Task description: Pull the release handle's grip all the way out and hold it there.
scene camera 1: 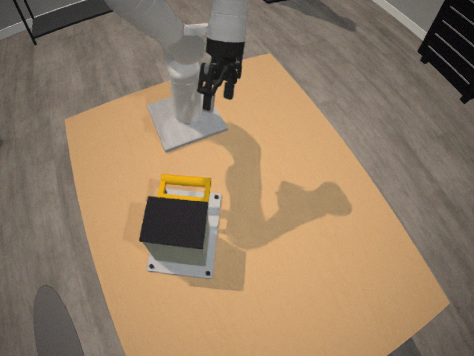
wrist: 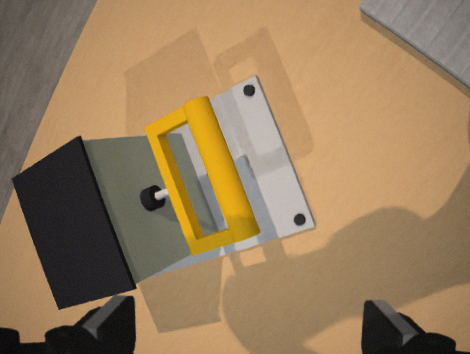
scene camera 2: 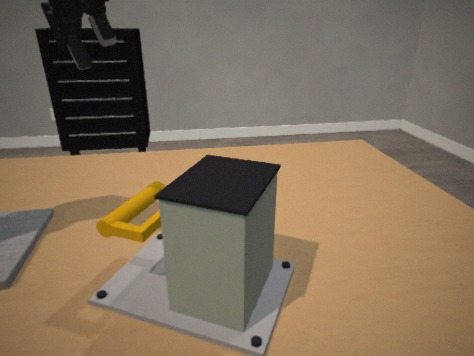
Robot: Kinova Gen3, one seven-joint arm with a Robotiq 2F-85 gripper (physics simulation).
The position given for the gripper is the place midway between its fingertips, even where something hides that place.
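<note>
A light grey plate (scene camera 1: 153, 265) is visible, also in the wrist view (wrist: 260, 155). The gripper (scene camera 2: 97, 57) is visible too, both in scene camera 1 (scene camera 1: 218, 104) and in the wrist view (wrist: 248, 325).
</note>
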